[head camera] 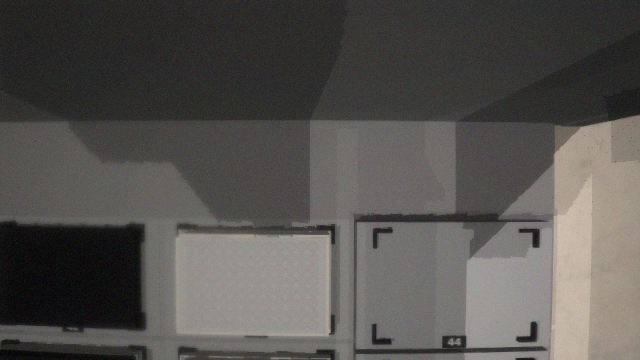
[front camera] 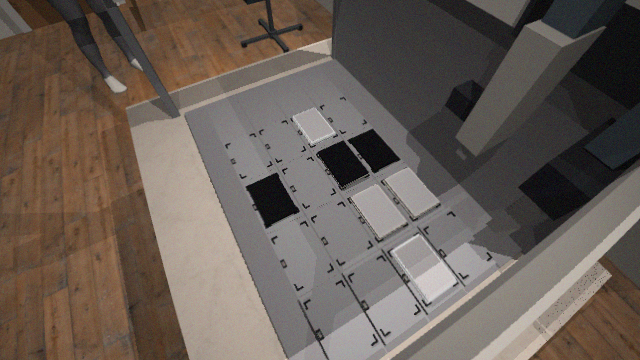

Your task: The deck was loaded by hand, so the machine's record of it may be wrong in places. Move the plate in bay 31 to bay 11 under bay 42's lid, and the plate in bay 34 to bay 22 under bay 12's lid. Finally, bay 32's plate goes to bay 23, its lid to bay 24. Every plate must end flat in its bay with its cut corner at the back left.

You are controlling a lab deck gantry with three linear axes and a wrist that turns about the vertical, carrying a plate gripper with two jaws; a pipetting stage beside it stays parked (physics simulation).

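Pixels of known places: gripper, fingertip midpoint: (front camera: 513, 217); robot's base, origin of the base link: (front camera: 226, 145).
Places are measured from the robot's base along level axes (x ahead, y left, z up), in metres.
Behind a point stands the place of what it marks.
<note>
In the front view, bay 31's plate (front camera: 314, 125) {z 0.014, x 0.071, y 0.257 m} is white with a bright rim, and bay 34's plate (front camera: 424, 267) {z 0.029, x 0.559, y 0.255 m} looks alike. Bay 32 holds a black item (front camera: 343, 164) {z 0.016, x 0.237, y 0.254 m} with thickness at its lower edge; whether it is a lidded plate I cannot tell. A flat black piece (front camera: 374, 150) {z 0.008, x 0.235, y 0.361 m} (head camera: 70, 275) {z 0.008, x 0.234, y 0.367 m} covers bay 42. Another black piece (front camera: 272, 200) {z 0.008, x 0.237, y 0.042 m} covers bay 12. Bay 11 (front camera: 245, 155) {z 0.000, x 0.061, y 0.035 m}, bay 22 (front camera: 307, 182) {z 0.000, x 0.230, y 0.146 m}, bay 23 (front camera: 342, 234) {z 0.000, x 0.399, y 0.149 m} and bay 24 (front camera: 385, 295) {z 0.015, x 0.562, y 0.152 m} show bare deck. Cut corners are too small to tell. The gripper's jaws do not show in either view.
White items cover bay 43 (front camera: 412, 192) {z 0.014, x 0.398, y 0.362 m} (head camera: 252, 282) {z 0.014, x 0.393, y 0.366 m} and bay 33 (front camera: 378, 211) {z 0.014, x 0.398, y 0.254 m}; the one in bay 43 shows a faint well pattern in the head view. Bay 44 (head camera: 410, 285) {z 0.014, x 0.519, y 0.365 m} shows its corner marks. A pale column (front camera: 530, 90) {z 0.406, x 0.474, y 0.334 m} stands beyond the deck.
</note>
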